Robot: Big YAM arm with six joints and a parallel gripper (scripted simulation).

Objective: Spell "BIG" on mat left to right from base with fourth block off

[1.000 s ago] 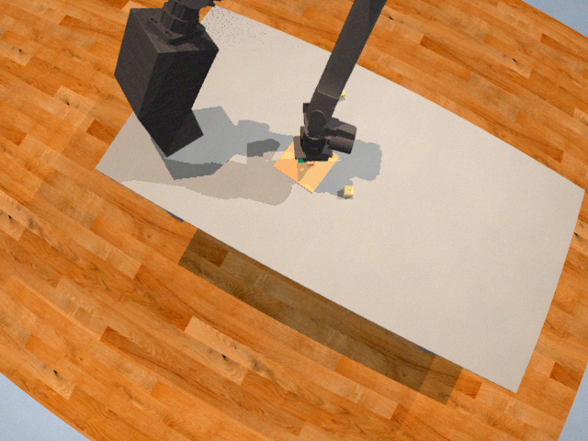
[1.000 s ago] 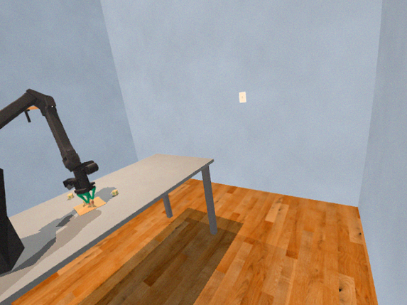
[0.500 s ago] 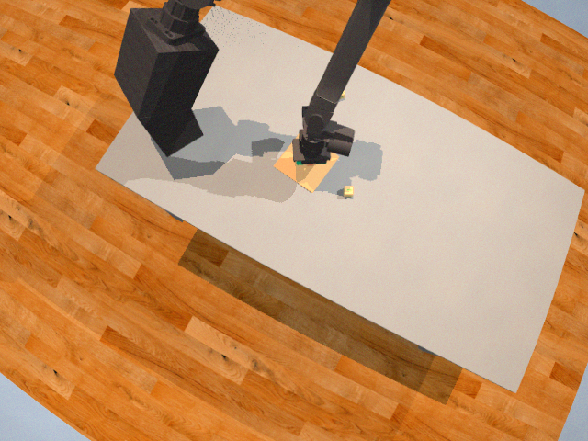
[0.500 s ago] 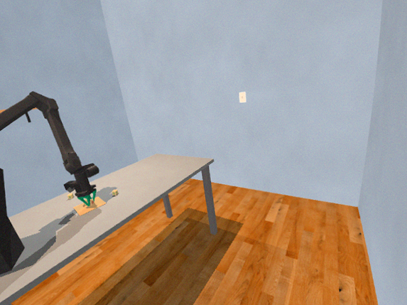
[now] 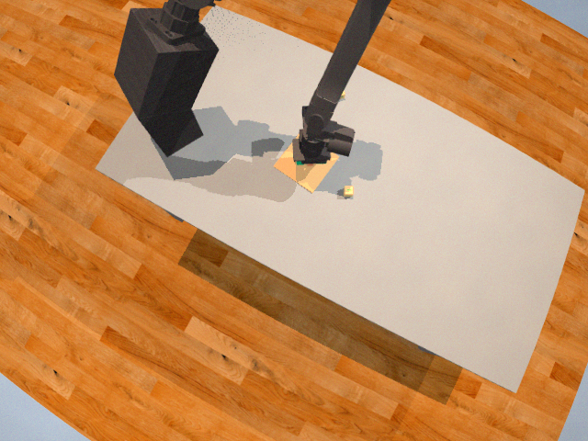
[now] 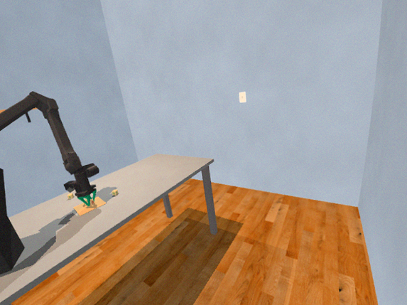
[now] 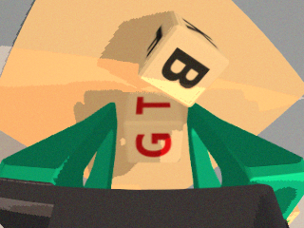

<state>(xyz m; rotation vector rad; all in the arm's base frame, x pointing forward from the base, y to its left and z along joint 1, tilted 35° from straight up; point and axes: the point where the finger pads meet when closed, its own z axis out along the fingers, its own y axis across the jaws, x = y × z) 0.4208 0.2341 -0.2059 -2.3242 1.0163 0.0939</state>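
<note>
My gripper is now 1 cm past the mat and 1 cm above it. Also, from my hand: block (24 cm to the left, 8 cm behind).
</note>
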